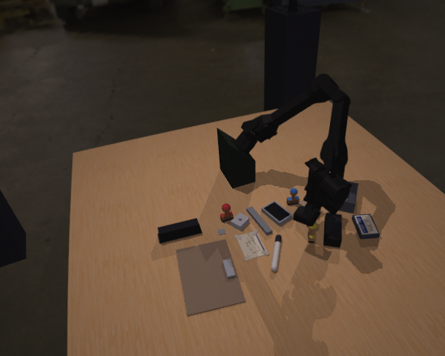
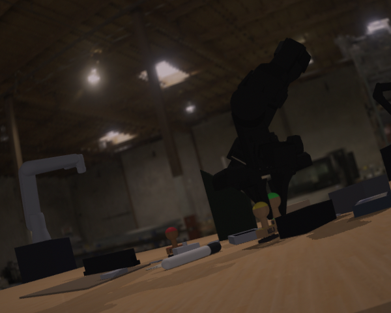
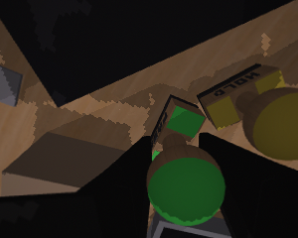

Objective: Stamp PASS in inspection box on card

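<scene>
My gripper tip is right at the green-knobbed PASS stamp. The rest, counted from my gripper tip: yellow-knobbed stamp (40 mm ahead, 30 mm to the right, 10 mm below); then ink pad (110 mm behind, 70 mm to the right, 30 mm below); then tan cube (60 mm behind, 40 mm to the left, 10 mm below).
</scene>
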